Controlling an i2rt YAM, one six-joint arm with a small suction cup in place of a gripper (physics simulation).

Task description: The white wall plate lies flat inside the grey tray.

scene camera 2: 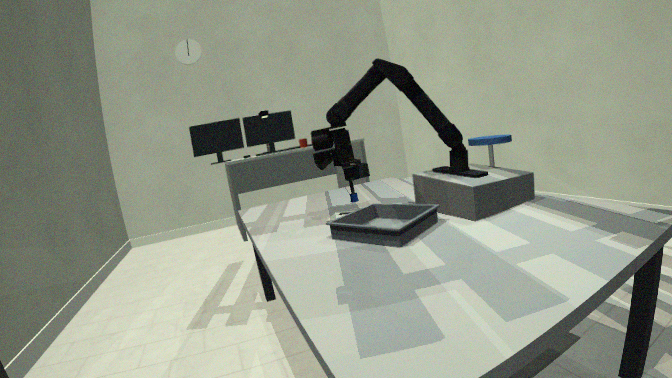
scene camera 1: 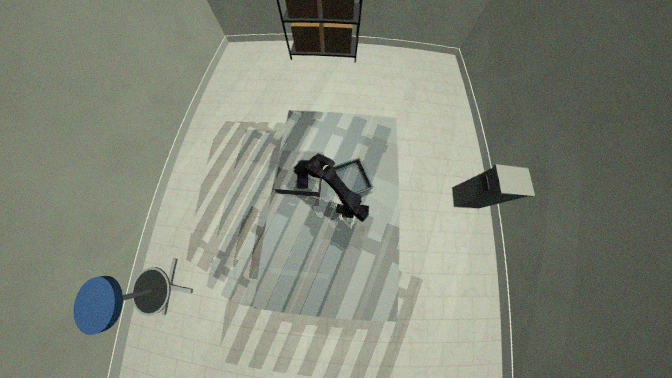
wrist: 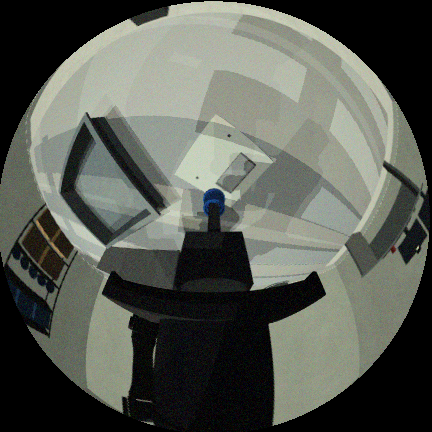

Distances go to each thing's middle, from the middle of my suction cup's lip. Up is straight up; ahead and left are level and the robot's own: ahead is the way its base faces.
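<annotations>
I find the white wall plate (wrist: 212,152) 2 cm to the right of my suction cup, 3 cm ahead of it and 6 cm below it. Going by their middles, the white wall plate is the nearest to my suction cup of the things named here. The grey tray (scene camera 2: 394,225) is 24 cm to the left of my suction cup, 5 cm ahead of it and 4 cm below it.
</annotations>
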